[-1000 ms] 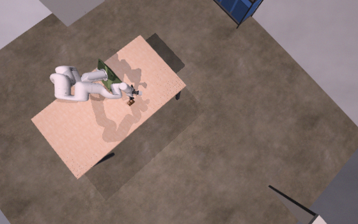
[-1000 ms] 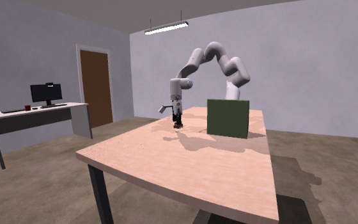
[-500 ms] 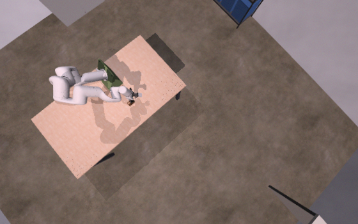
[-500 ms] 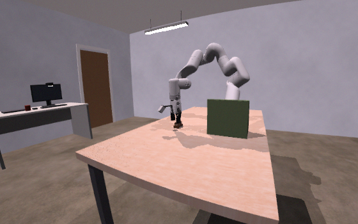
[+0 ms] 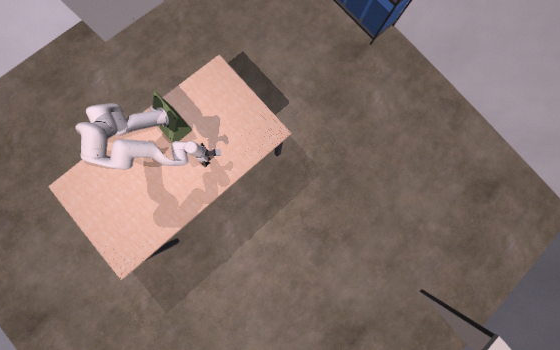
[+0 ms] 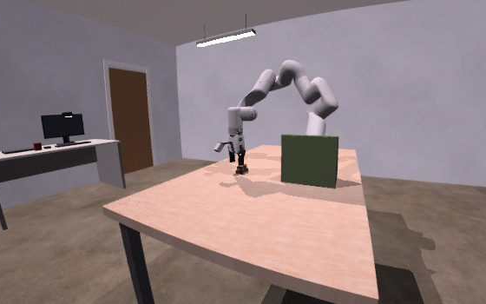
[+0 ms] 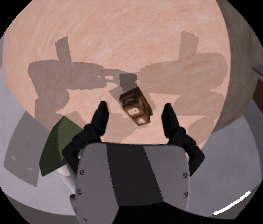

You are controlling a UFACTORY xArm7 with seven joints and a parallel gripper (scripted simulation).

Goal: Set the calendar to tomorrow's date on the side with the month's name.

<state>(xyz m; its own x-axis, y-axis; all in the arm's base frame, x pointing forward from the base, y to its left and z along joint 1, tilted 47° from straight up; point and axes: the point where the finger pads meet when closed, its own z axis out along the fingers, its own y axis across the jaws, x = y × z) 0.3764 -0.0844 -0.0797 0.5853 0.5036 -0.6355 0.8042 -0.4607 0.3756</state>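
The calendar cube lies 4 cm below my hand, 2 cm to the right of it and 2 cm behind it. From my hand the other things lie so: tray: 6 cm below, 3 cm to the right, 2 cm behind; digit cube: 5 cm to the right, 4 cm below, 2 cm behind.
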